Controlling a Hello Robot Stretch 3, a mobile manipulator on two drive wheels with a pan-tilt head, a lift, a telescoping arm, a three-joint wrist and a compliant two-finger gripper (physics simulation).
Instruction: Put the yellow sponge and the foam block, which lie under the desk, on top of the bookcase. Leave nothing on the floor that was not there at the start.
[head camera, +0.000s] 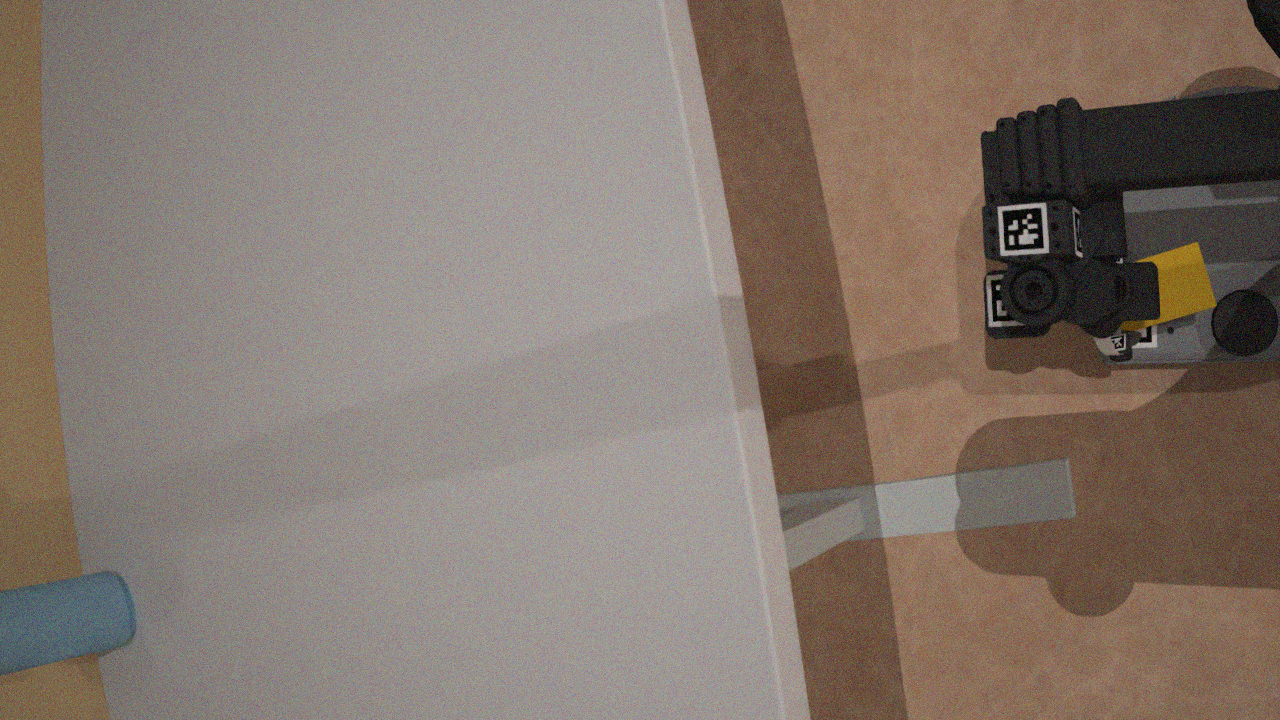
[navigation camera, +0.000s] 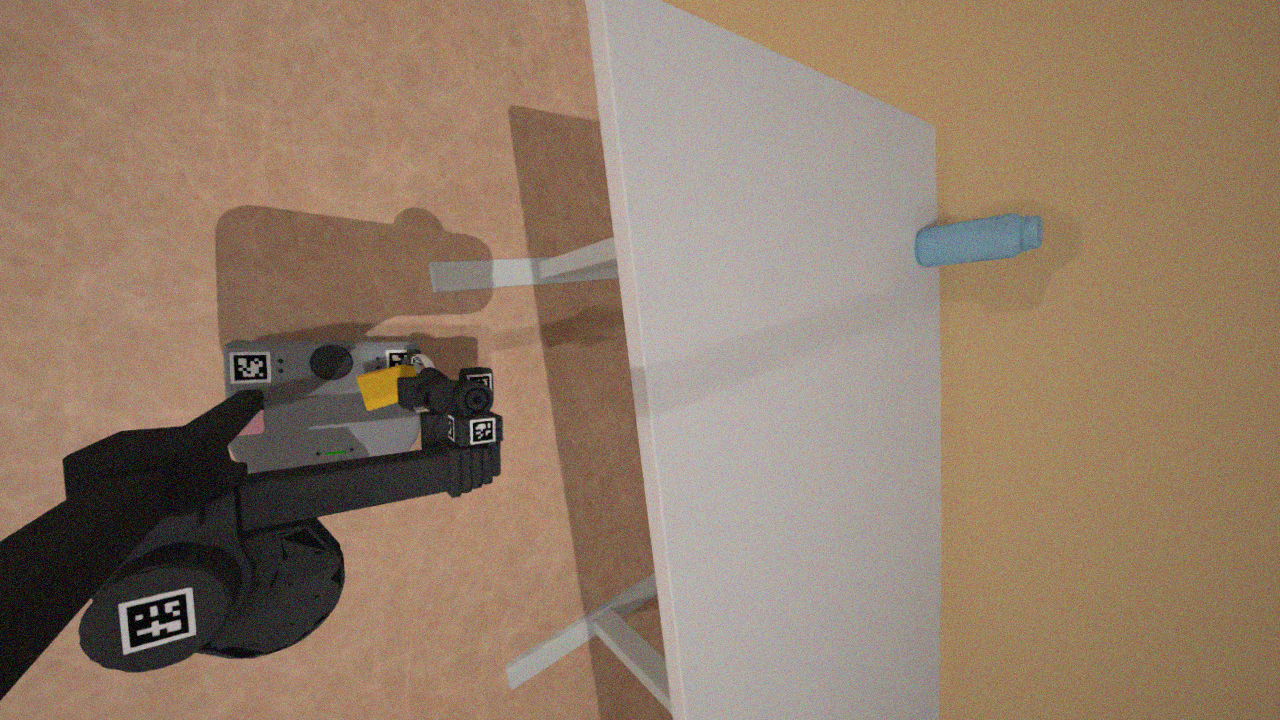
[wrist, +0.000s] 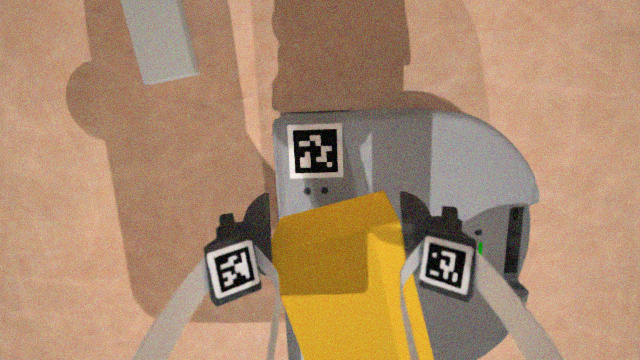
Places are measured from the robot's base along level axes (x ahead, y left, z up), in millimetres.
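Pixels of known places: gripper, fingertip midpoint: (wrist: 337, 219); robot's base at its link origin: (head camera: 1239, 319) (navigation camera: 331, 360).
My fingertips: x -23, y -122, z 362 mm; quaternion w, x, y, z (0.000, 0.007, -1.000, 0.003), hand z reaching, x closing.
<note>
Ahead of a thing's pixels: the offset from my fingertips to its top centre. Level surfaces: height alone.
My gripper (head camera: 1126, 301) (navigation camera: 409, 389) (wrist: 337, 219) is shut on the yellow sponge {8 mm back, 39 mm left, 36 mm up} (head camera: 1181, 282) (navigation camera: 380, 389) (wrist: 335, 320). In the wrist view the fingertips press on its two sides, and it sits tilted between them, above my grey base (head camera: 1199, 214) (navigation camera: 308, 407) (wrist: 395, 145). A small pink patch (navigation camera: 255, 422) shows at the base in the navigation view, partly behind my dark mast parts; I cannot tell if it is the foam block. The desk {588 mm up} (head camera: 402, 223) (navigation camera: 787, 268) stands beside me, and its top hides the floor under it. The bookcase does not show.
Pale desk feet (head camera: 975, 501) (navigation camera: 492, 273) (wrist: 160, 40) reach out from under the desk near my base, with a second foot (navigation camera: 554, 649) farther along. A blue bottle {245 mm ahead, 743 mm right, 752 mm up} (head camera: 62, 617) (navigation camera: 975, 241) is at the desk's far edge. My black arm (head camera: 1172, 143) (navigation camera: 349, 488) is drawn in.
</note>
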